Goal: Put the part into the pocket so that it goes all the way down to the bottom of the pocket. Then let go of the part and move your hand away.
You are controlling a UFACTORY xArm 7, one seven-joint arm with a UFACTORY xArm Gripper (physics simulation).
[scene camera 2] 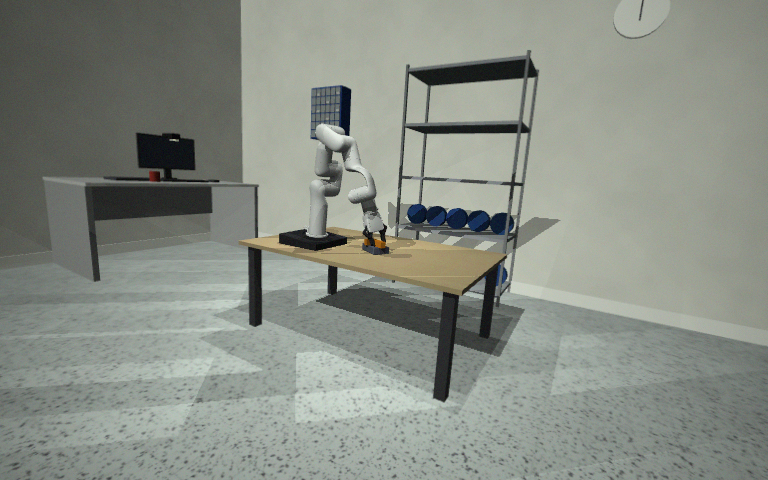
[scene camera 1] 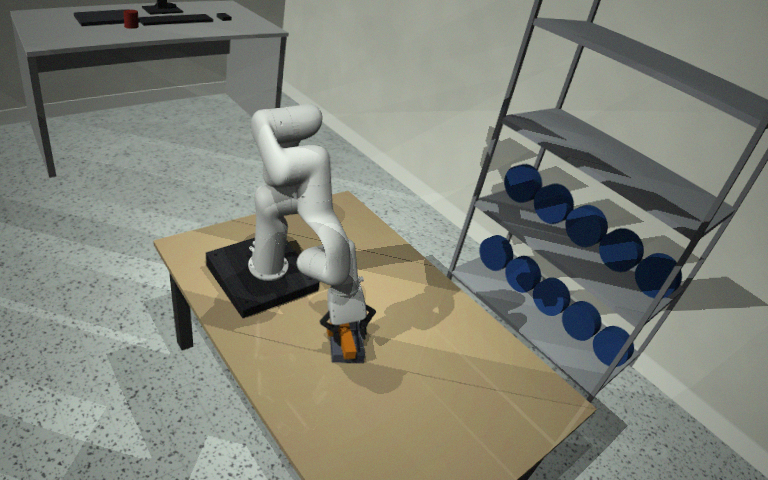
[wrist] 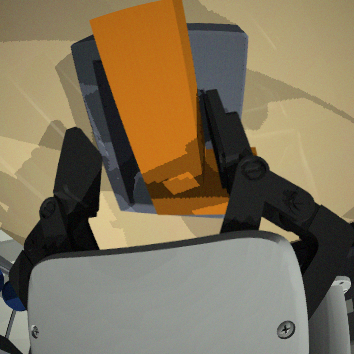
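Pixels of known places: gripper, fingertip midpoint: (scene camera 2: 378,244) (scene camera 1: 350,339) (wrist: 144,125); arm's base, link origin: (scene camera 2: 317,235) (scene camera 1: 268,266).
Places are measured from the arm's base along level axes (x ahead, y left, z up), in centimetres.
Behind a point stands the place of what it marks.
The orange part (scene camera 1: 348,346) {x 40.6, y -4.9, z 1.9 cm} (scene camera 2: 381,243) {x 41.7, y -6.5, z 1.4 cm} (wrist: 150,90) {x 39.6, y -3.9, z 1.9 cm} lies over the pocket of the dark blue-grey block (scene camera 1: 336,356) {x 39.1, y -7.3, z -1.9 cm} (scene camera 2: 376,250) {x 39.4, y -6.9, z -2.5 cm} (wrist: 220,60) {x 38.1, y -6.2, z -1.1 cm}. In the wrist view its long arm is turned askew to the block, and a dark strip of the pocket shows along its left side. A shorter orange piece of it shows behind the right finger. How deep the part sits is hidden. My gripper (scene camera 1: 346,335) {x 38.1, y -1.0, z -0.3 cm} (scene camera 2: 374,241) {x 38.1, y -1.0, z -0.3 cm} (wrist: 144,125) {x 38.1, y -1.0, z -0.3 cm} is open around the part. The left finger stands well clear of it; the right finger is close beside it, and contact there cannot be told.
The block stands on the wooden table (scene camera 1: 441,407) {x 68.7, y 3.9, z -4.7 cm} (scene camera 2: 424,263) {x 65.7, y -10.4, z -4.7 cm}. The arm's black base plate (scene camera 1: 226,283) {x -1.6, y -14.8, z -0.5 cm} (scene camera 2: 291,240) {x -7.0, y -14.3, z -1.8 cm} is behind it. A shelf rack (scene camera 1: 463,243) (scene camera 2: 402,152) with blue balls stands beyond the table, and a grey desk (scene camera 1: 169,42) (scene camera 2: 67,220) is at the far left.
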